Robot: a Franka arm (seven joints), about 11 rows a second.
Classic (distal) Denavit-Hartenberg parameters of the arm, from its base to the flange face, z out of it. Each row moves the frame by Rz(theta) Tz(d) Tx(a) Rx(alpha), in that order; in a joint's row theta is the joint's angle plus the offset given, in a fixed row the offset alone. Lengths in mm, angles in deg.
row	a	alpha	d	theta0
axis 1	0.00	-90.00	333.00	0.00
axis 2	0.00	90.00	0.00	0.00
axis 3	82.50	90.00	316.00	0.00
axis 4	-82.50	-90.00	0.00	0.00
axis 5	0.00	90.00	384.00	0.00
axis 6	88.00	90.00	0.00	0.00
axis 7	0.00	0.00	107.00	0.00
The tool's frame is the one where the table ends.
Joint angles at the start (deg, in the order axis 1, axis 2, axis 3, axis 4, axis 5, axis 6, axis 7): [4.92 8.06 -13.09 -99.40 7.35 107.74 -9.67]
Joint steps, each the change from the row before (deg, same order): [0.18 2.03 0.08 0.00 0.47 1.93 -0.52]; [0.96 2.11 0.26 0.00 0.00 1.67 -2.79]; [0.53 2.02 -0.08 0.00 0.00 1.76 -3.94]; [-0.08 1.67 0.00 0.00 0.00 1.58 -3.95]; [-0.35 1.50 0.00 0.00 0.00 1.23 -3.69]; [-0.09 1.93 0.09 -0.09 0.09 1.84 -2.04]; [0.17 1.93 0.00 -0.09 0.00 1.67 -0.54]
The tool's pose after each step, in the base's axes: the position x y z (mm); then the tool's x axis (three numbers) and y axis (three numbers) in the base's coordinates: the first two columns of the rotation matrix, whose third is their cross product. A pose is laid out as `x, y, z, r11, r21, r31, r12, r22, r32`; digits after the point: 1 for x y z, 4 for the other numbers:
610.5, -67.3, 475.4, 0.9998, -0.0031, 0.0221, -0.0012, -0.9962, -0.0867
619.7, -54.6, 455.6, 0.9978, 0.0643, 0.0178, 0.0655, -0.9948, -0.0784
627.3, -49.9, 436.7, 0.9903, 0.1382, 0.0172, 0.1390, -0.9879, -0.0687
632.9, -51.1, 421.0, 0.9790, 0.2029, 0.0186, 0.2037, -0.9772, -0.0603
637.0, -55.2, 406.5, 0.9659, 0.2584, 0.0160, 0.2589, -0.9644, -0.0541
642.2, -55.8, 387.3, 0.9569, 0.2902, 0.0128, 0.2904, -0.9557, -0.0478
646.5, -54.3, 367.7, 0.9537, 0.3007, 0.0047, 0.3006, -0.9528, -0.0417

